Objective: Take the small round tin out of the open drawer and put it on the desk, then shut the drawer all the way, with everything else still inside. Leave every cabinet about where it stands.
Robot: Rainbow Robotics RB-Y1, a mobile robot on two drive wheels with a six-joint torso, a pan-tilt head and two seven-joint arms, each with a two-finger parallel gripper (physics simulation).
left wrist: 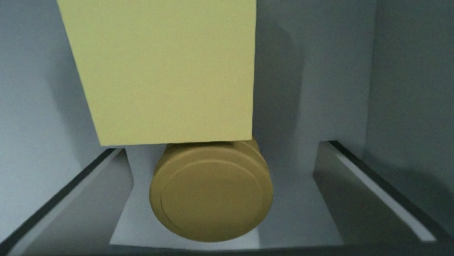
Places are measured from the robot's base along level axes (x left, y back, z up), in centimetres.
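Where they show: left gripper, between the fingertips: [223, 162].
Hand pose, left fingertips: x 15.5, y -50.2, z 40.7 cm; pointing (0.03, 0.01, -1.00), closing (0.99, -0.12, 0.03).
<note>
Things, the pixels of their top centre, and the offset from my left fingertips.
- small round tin, centre of its top: [212, 203] dz +1.9, dx -0.6, dy -0.5 cm
- large yellow block, centre of its top: [166, 66] dz +2.2, dx -0.9, dy +4.9 cm
The small round tin [212, 197], mustard brown with a rimmed round lid, is in the lower middle of the left wrist view, inside the grey-blue drawer [412, 75]. My left gripper [223, 162] is open. Its two fingers stand on either side of the tin, with a gap on each side, wider on the right, and nothing is held. The tin's upper edge is partly hidden by a yellow block. How far the fingertips reach down beside the tin is hard to tell. My right gripper does not show.
The large yellow block [170, 70] is in the drawer directly beyond the tin, between and ahead of the fingers, and overlaps the tin's edge in this view. A drawer side wall rises at the right. A dark edge runs along the bottom of the view.
</note>
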